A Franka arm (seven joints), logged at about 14 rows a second.
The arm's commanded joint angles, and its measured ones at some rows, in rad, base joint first. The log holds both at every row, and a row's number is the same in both.
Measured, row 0:
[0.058 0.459 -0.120 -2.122 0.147 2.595 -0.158]
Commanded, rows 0 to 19:
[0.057 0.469 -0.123 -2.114 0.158 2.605 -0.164]
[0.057 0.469 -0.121 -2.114 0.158 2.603 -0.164]
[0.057 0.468 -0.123 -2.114 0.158 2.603 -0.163]
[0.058 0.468 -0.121 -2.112 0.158 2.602 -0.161]
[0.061 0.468 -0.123 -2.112 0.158 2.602 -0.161]
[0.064 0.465 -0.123 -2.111 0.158 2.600 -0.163]
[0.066 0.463 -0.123 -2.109 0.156 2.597 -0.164]
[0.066 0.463 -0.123 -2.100 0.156 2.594 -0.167]
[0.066 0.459 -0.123 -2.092 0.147 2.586 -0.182]
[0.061 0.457 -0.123 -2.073 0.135 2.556 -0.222]
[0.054 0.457 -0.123 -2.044 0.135 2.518 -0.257]
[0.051 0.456 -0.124 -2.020 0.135 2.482 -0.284]
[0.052 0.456 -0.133 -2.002 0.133 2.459 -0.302]
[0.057 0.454 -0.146 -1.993 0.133 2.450 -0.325]
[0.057 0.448 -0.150 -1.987 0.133 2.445 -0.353]
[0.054 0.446 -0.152 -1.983 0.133 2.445 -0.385]
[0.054 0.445 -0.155 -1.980 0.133 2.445 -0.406]
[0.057 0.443 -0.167 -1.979 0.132 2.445 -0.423]
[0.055 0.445 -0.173 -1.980 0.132 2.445 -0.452]
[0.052 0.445 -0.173 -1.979 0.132 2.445 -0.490]
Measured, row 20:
[0.054 0.460 -0.164 -1.979 0.143 2.468 -0.435]
